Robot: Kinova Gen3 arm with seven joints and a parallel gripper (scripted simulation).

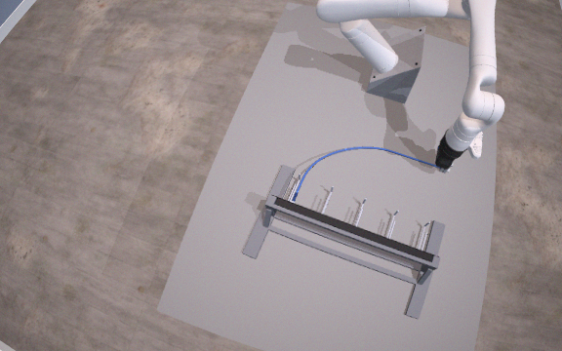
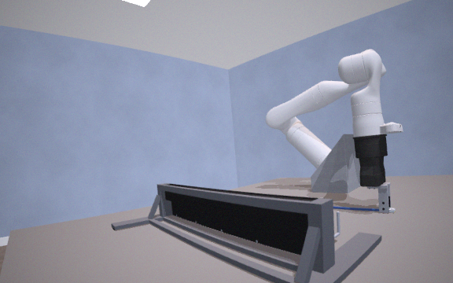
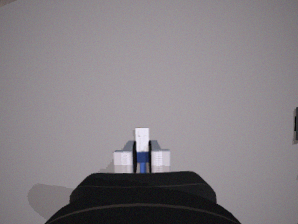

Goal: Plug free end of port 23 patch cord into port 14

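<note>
The plug lies 10 mm to the left of my hand and 10 mm below it.
</note>
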